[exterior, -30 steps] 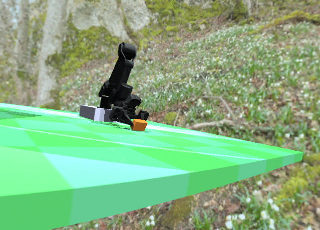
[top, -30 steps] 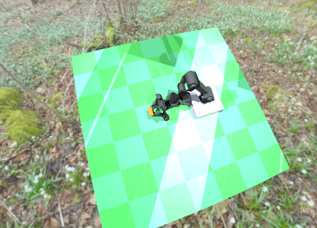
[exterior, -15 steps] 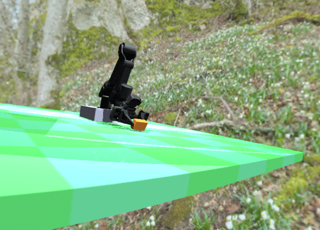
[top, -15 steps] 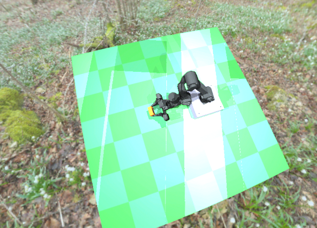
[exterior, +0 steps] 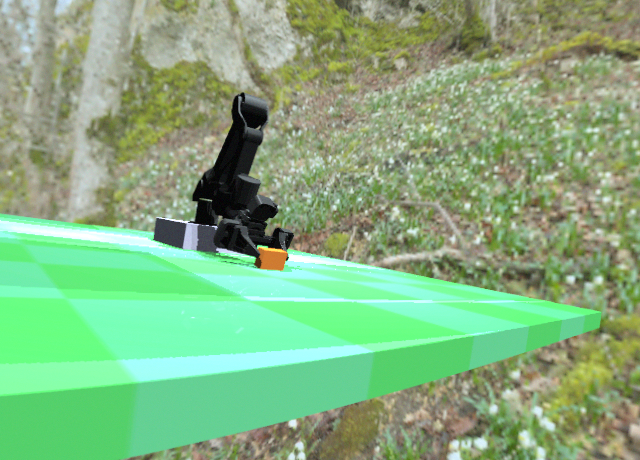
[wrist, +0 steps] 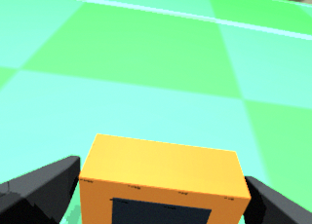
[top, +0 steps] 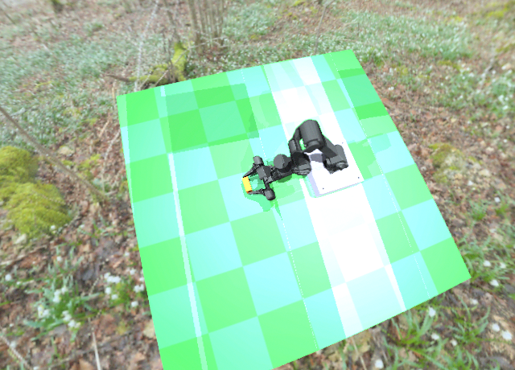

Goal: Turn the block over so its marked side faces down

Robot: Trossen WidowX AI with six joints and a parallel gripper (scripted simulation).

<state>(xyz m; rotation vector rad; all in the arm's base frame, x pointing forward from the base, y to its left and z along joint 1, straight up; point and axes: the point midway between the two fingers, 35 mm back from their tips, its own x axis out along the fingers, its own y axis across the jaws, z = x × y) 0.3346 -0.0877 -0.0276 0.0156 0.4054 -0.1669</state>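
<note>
My gripper tip is 20 mm past the orange block.
</note>
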